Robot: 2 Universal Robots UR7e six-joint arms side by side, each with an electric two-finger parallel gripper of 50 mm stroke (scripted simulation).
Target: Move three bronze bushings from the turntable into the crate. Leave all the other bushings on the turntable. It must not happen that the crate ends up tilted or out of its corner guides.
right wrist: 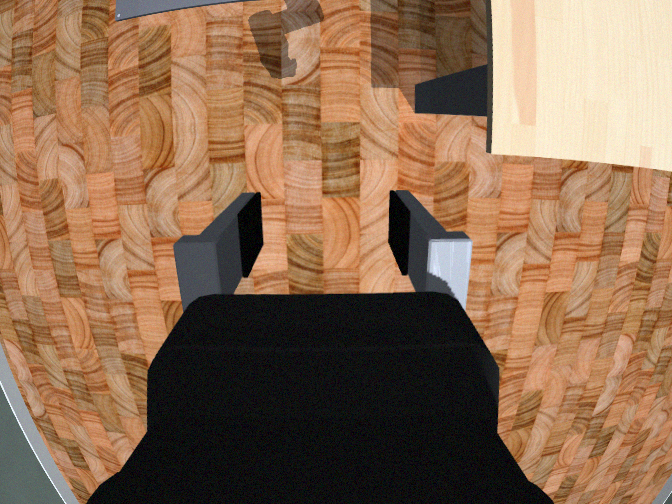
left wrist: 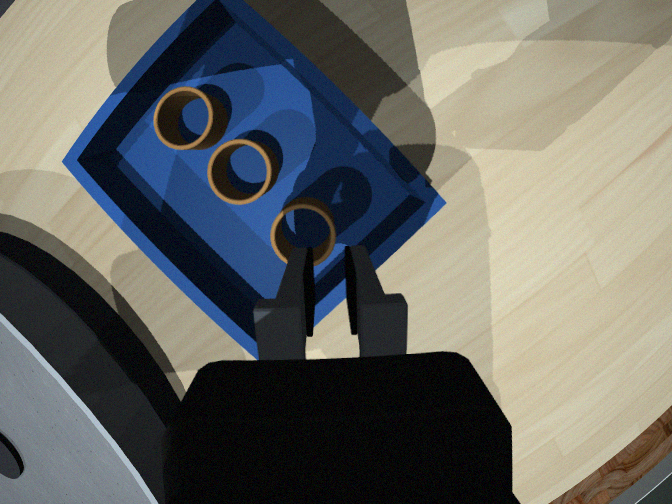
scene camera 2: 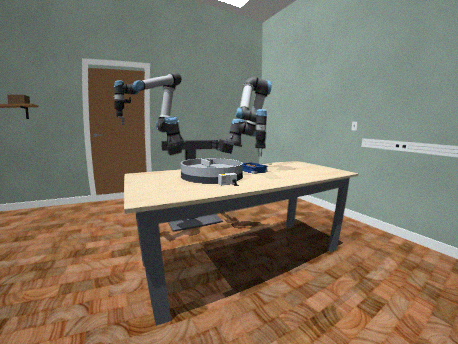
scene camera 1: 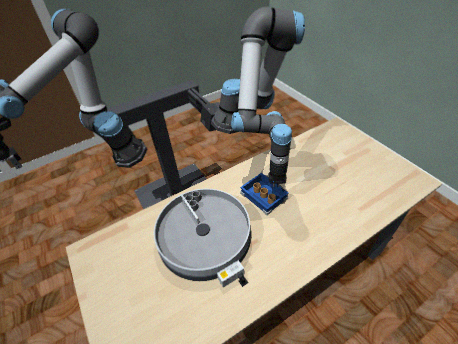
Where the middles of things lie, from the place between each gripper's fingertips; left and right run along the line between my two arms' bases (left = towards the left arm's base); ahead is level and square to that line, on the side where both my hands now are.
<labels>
My left hand is 12 cm above the blue crate (scene camera 1: pixel 262 203), 6 cm past it and 3 cm to the left of it. The rest, counted from my left hand: turntable (scene camera 1: pixel 222 230) (38 cm to the right, 9 cm below, 3 cm ahead).
The turntable lies 44 cm ahead of my right hand, 63 cm to the left of it and 33 cm below it. The rest, counted from my right hand: blue crate (35 cm ahead, 99 cm to the left, 35 cm below).
</labels>
